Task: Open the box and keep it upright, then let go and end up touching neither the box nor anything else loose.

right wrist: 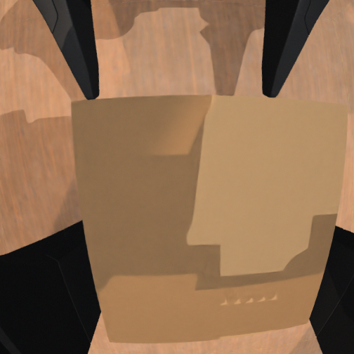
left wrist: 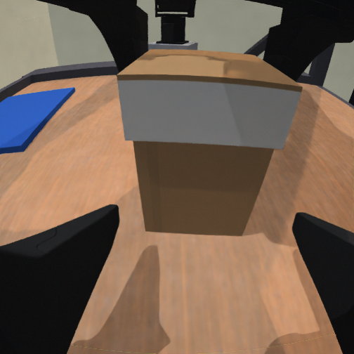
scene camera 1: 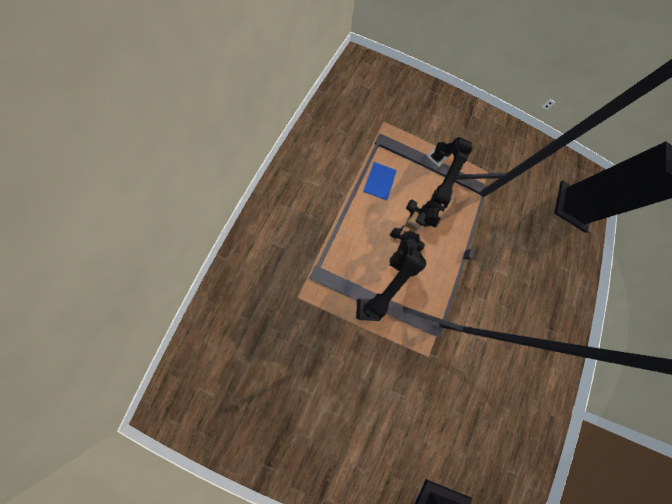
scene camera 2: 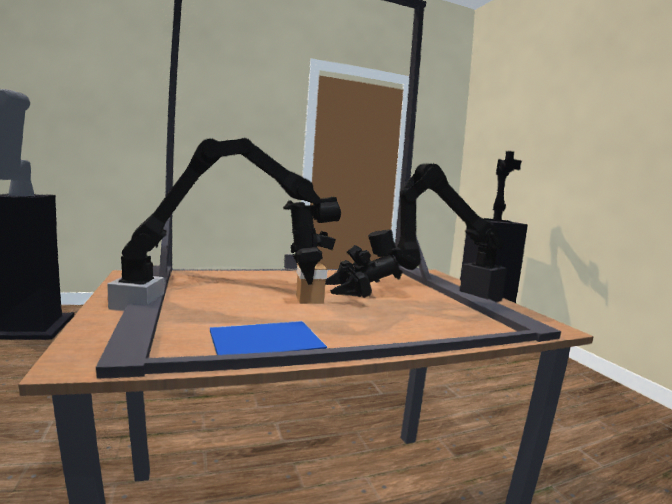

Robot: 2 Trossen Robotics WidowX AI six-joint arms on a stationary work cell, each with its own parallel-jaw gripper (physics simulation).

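Where they show: left gripper, fingertip midpoint: (scene camera 1: pixel 411 229) (scene camera 2: pixel 327 287); right gripper, fingertip midpoint: (scene camera 1: pixel 415 219) (scene camera 2: pixel 308 281); left arm's base at its link origin: (scene camera 1: pixel 370 310) (scene camera 2: pixel 485 265); right arm's base at its link origin: (scene camera 1: pixel 437 156) (scene camera 2: pixel 136 280).
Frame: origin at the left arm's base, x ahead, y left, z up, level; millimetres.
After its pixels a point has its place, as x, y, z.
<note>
The brown box (scene camera 1: pixel 413 221) (scene camera 2: pixel 311 294) (left wrist: pixel 202 190) (right wrist: pixel 270 175) stands upright on the table, its top flat and closed, with a light grey band around the upper part in the left wrist view. My right gripper (scene camera 1: pixel 420 215) @[499, -247, -55] (scene camera 2: pixel 310 278) @[499, -247, -55] (right wrist: pixel 200 213) comes from above and is shut on the box, with one finger on each side. My left gripper (scene camera 1: pixel 408 233) @[445, -228, -74] (scene camera 2: pixel 331 286) @[445, -228, -74] (left wrist: pixel 208 218) (right wrist: pixel 183 93) is open and low, facing the box. Its fingertips lie close to the box's near side in the left wrist view. Whether they touch it I cannot tell.
A blue flat pad (scene camera 1: pixel 379 180) @[739, -48, -101] (scene camera 2: pixel 267 337) @[739, -51, -100] (left wrist: pixel 32 117) lies on the table (scene camera 1: pixel 347 244) @[338, 118, -108] (scene camera 2: pixel 184 325) @[858, -208, -108]. A dark frame (scene camera 2: pixel 336 354) @[678, 96, -93] runs around the table's edge, with tall posts (scene camera 2: pixel 171 108) @[746, -698, 420] rising from it.
</note>
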